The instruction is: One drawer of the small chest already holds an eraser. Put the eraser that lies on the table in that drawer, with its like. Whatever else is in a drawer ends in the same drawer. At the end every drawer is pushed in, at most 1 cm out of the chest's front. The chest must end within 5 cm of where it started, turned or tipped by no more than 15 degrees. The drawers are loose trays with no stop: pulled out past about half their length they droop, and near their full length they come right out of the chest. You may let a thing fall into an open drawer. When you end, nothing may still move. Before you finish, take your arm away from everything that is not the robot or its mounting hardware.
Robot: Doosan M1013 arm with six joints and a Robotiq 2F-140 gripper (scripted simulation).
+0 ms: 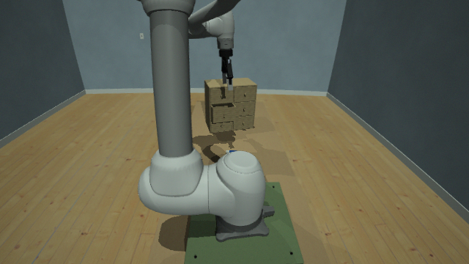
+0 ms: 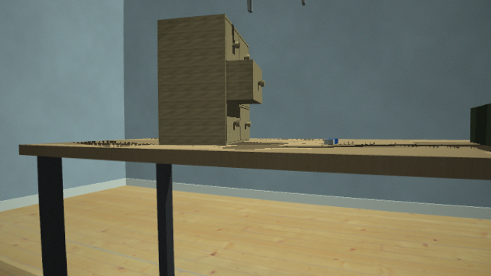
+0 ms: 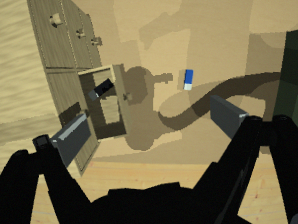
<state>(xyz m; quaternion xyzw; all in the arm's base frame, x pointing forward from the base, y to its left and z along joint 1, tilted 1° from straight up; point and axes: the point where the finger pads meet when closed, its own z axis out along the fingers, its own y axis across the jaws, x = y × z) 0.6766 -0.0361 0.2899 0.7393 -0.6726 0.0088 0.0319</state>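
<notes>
Right now my hand is 14 cm past the blue eraser, 1 cm to the left of it and 37 cm above it.
</notes>
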